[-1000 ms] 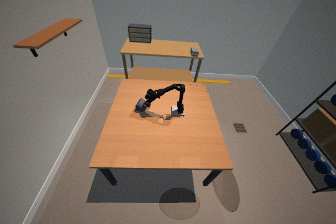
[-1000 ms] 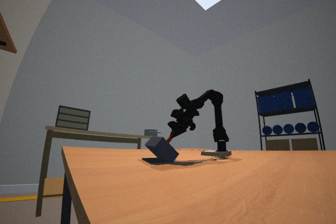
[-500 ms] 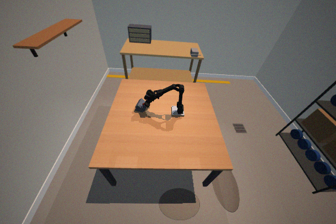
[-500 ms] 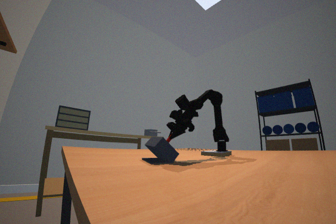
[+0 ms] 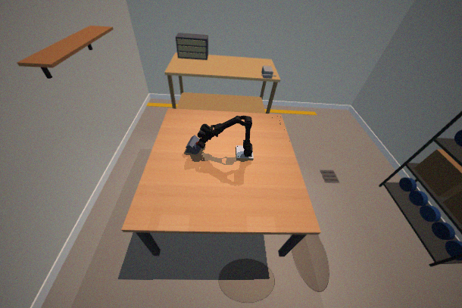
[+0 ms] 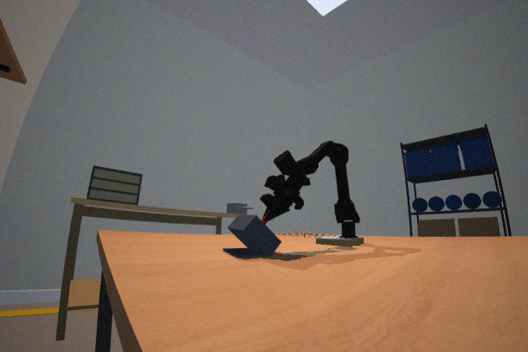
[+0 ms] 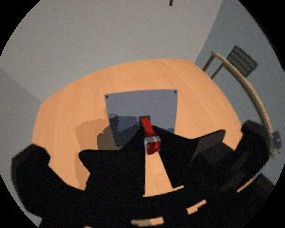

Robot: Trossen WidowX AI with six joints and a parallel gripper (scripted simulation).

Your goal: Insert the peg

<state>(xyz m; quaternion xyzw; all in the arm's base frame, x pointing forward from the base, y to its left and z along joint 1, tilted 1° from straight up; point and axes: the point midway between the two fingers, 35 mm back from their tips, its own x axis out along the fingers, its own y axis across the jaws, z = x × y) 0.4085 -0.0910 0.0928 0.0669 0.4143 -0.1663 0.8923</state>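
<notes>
Right now my gripper tip is 3 cm short of the sloped panel, 1 cm to the left of it and 4 cm above it. Round my gripper tip: red peg: 1 cm behind, 1 cm above.
</notes>
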